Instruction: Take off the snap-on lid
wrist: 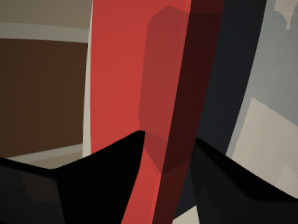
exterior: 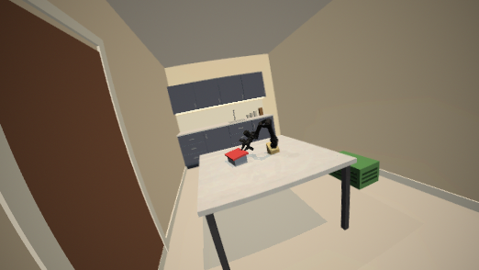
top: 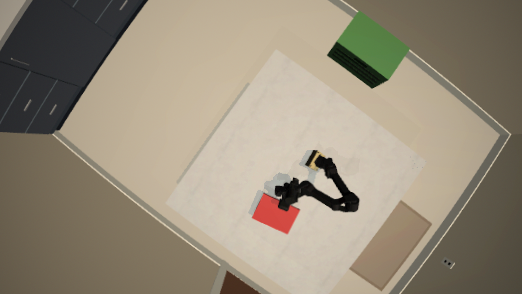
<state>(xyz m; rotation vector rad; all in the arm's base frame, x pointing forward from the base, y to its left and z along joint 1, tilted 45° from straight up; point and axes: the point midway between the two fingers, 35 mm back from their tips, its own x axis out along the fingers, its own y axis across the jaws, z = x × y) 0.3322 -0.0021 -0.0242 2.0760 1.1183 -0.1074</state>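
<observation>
Now: the red lid 7 cm ahead of my gripper tip and 2 cm to the left of it. The rest, counted from my gripper tip: storage box (7 cm ahead, 5 cm below, 2 cm to the left).
</observation>
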